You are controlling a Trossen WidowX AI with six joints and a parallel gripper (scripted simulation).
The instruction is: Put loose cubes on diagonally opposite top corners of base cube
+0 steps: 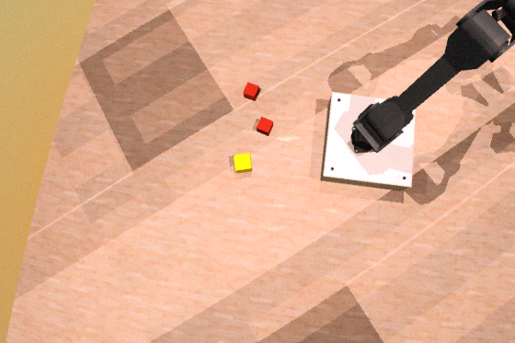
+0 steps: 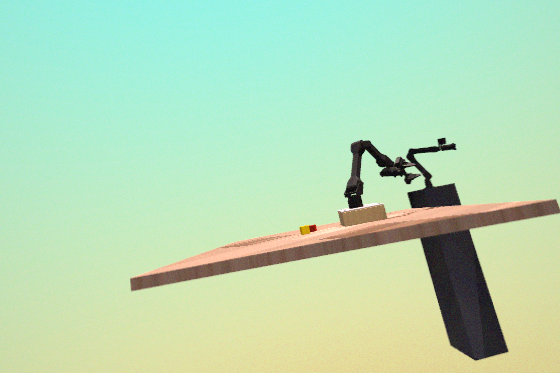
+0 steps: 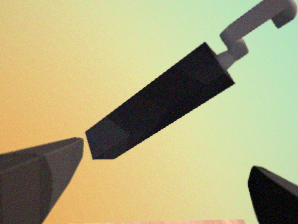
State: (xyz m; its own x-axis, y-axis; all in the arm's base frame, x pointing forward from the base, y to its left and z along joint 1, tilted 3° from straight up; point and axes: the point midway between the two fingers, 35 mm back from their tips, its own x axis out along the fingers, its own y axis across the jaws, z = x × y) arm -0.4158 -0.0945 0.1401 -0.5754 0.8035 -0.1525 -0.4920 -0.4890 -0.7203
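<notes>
Now: gripper tip 74 cm short of the yellow cube, 9 cm to the right of it and 20 cm above it.
</notes>
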